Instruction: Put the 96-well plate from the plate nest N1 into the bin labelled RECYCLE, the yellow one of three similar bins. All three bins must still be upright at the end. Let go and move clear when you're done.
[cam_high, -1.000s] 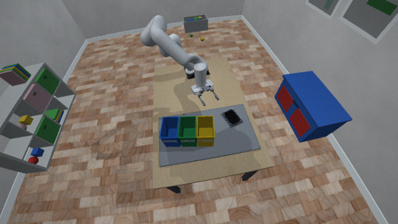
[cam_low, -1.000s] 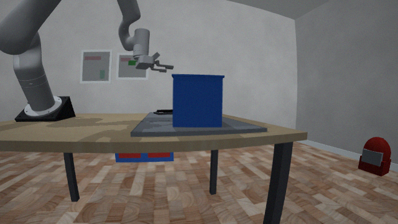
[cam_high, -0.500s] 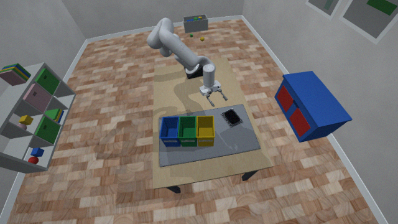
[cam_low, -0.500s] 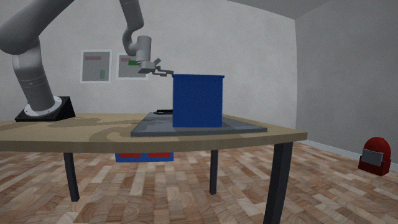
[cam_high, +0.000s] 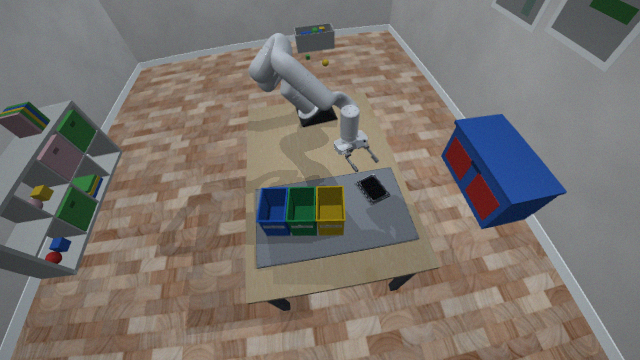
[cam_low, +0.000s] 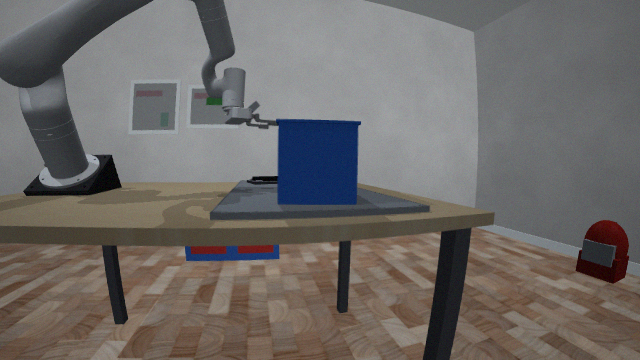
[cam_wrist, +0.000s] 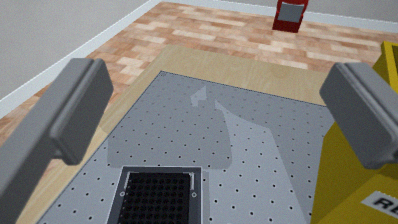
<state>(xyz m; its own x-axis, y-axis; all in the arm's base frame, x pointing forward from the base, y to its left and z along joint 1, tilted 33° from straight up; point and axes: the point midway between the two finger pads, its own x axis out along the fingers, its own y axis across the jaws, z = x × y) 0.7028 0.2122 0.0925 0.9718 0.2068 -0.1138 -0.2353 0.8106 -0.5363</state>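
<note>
Right now the black 96-well plate is 10 mm ahead of my hand, 70 mm to the left of it and 220 mm below it. The rest, counted from my hand: plate nest N1 (10 mm ahead, 70 mm to the left, 240 mm below); green bin (90 mm ahead, 330 mm to the right, 150 mm below); yellow bin (130 mm ahead, 200 mm to the right, 150 mm below).
</note>
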